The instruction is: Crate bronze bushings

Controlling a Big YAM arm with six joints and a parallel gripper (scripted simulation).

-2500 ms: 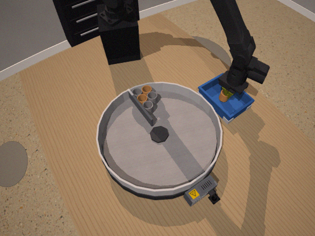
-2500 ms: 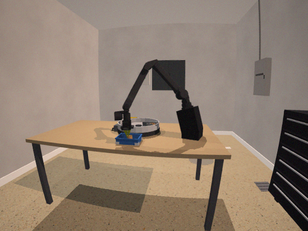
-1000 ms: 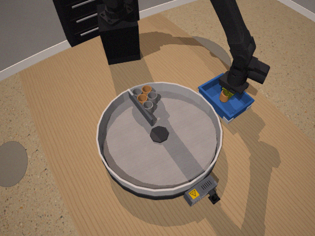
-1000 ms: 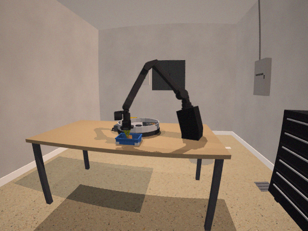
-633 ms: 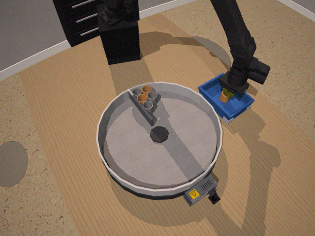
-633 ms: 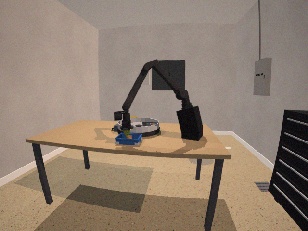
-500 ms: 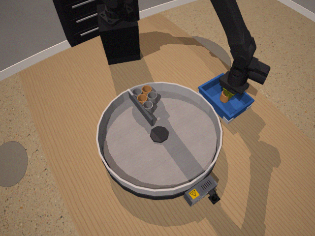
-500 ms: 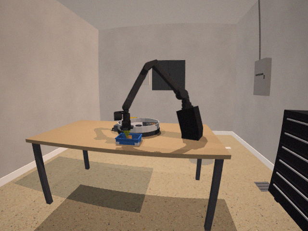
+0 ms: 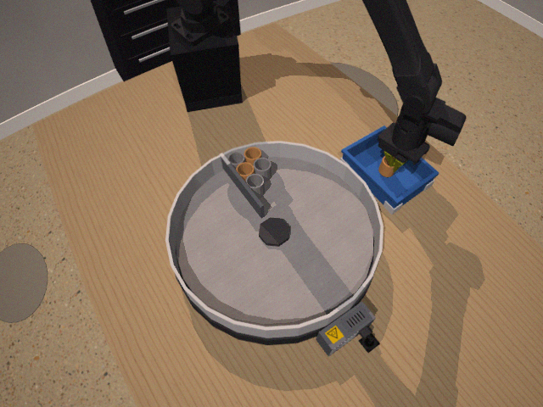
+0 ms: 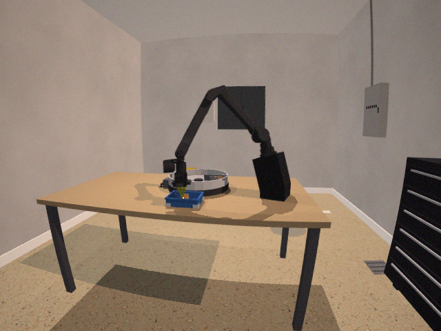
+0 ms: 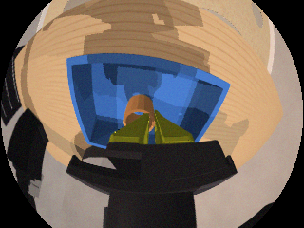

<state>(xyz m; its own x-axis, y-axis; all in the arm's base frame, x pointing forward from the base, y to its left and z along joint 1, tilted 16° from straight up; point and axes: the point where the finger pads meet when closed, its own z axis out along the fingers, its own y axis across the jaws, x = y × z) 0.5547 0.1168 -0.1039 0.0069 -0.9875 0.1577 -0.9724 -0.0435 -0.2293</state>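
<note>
The crate is 20 mm below my hand and 10 mm behind it. The rest, counted from my hand: grey turning table 330 mm to the right, 70 mm behind, 10 mm above.
</note>
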